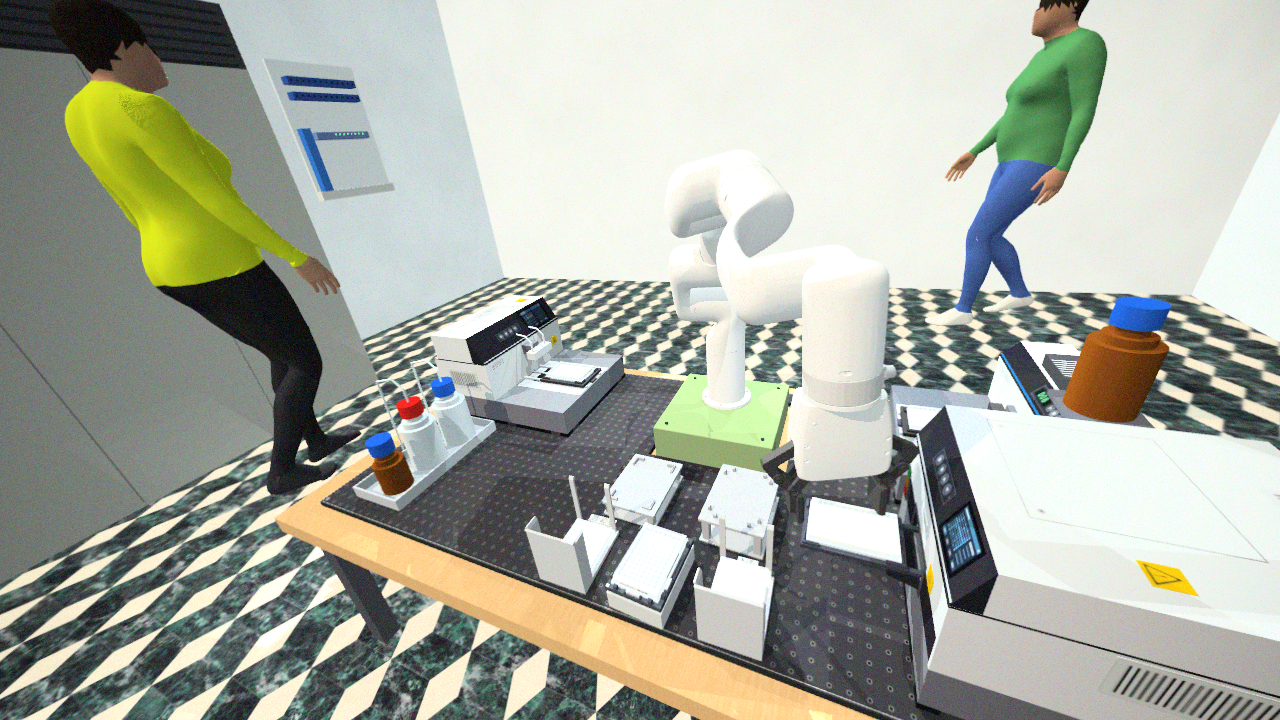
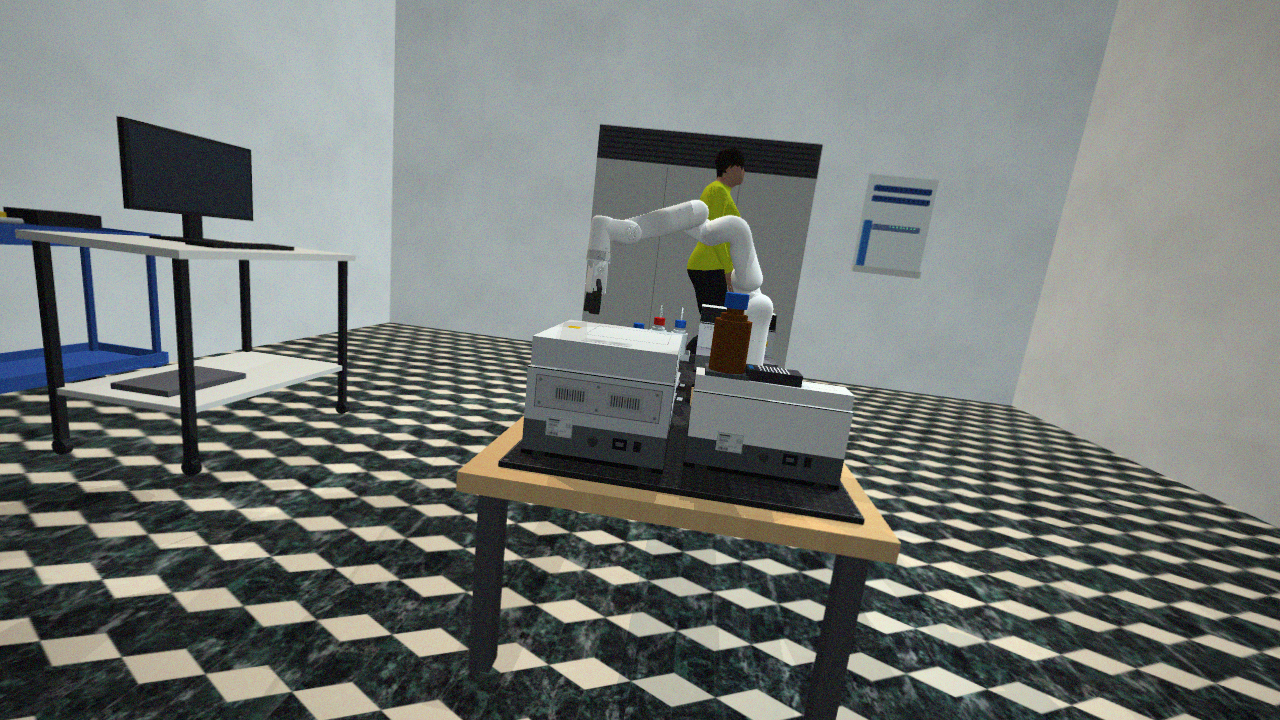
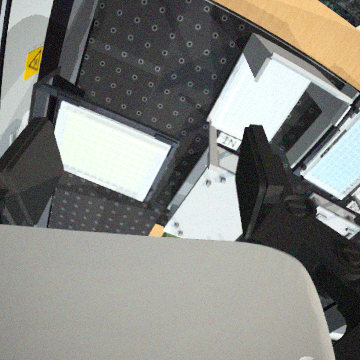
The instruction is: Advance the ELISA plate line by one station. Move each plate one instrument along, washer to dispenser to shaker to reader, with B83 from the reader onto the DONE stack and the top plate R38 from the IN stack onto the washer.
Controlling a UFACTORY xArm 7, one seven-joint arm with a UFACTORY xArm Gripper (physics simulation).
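Pixels of known places: gripper, fingertip midpoint: (image 1: 836, 511) (image 2: 591, 312) (image 3: 145, 146); arm's base at its link origin: (image 1: 726, 397).
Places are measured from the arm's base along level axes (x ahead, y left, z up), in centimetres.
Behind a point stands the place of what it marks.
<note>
My gripper (image 1: 839, 512) @(x 53.8, y 27.3, z 20.5 cm) (image 2: 592, 300) @(x 53.8, y 27.3, z 20.5 cm) (image 3: 145, 146) @(x 53.8, y 27.3, z 20.5 cm) is open and empty, low over the plate on the right-hand instrument's extended tray, its fingers apart on either side. This white plate (image 1: 854, 530) @(x 41.4, y 30.6, z 5.5 cm) (image 3: 112, 150) @(x 41.4, y 29.7, z 5.2 cm) lies flat in the dark tray (image 3: 175, 145) @(x 45.0, y 23.5, z 4.7 cm). The IN holder (image 1: 729, 617) @(x 58.3, y 15.4, z 0.4 cm) (image 3: 212, 150) @(x 44.7, y 18.7, z 1.7 cm) contains a white plate stack (image 3: 265, 95) @(x 52.3, y 15.0, z -4.0 cm). A plate (image 1: 653, 562) @(x 52.9, y 1.2, z -0.6 cm) (image 3: 337, 160) @(x 50.5, y 2.1, z -0.6 cm) sits on the small unit between the two holders. The other holder (image 1: 559, 555) @(x 58.2, y -13.8, z 1.0 cm) stands left of it. Another plate (image 1: 569, 372) @(x 3.4, y -46.7, z 3.2 cm) is on the back-left instrument. Plate names are unreadable.
The large instrument (image 1: 1118, 501) @(x 41.2, y 56.5, z 19.5 cm) (image 2: 608, 394) @(x 37.4, y 78.8, z 9.1 cm) rises close right of the gripper. Two raised platforms (image 1: 646, 483) @(x 33.0, y -9.2, z -3.7 cm) (image 1: 741, 501) @(x 33.9, y 11.6, z -1.5 cm) stand behind the holders. The green robot base (image 1: 680, 429) @(x 16.9, y -6.9, z -0.1 cm), a bottle tray (image 1: 366, 492) @(x 55.4, y -71.7, z -4.7 cm) and a large amber bottle (image 1: 1114, 371) @(x 15.9, y 63.4, z 24.1 cm) (image 2: 729, 344) @(x 12.4, y 69.4, z 22.2 cm) also show.
</note>
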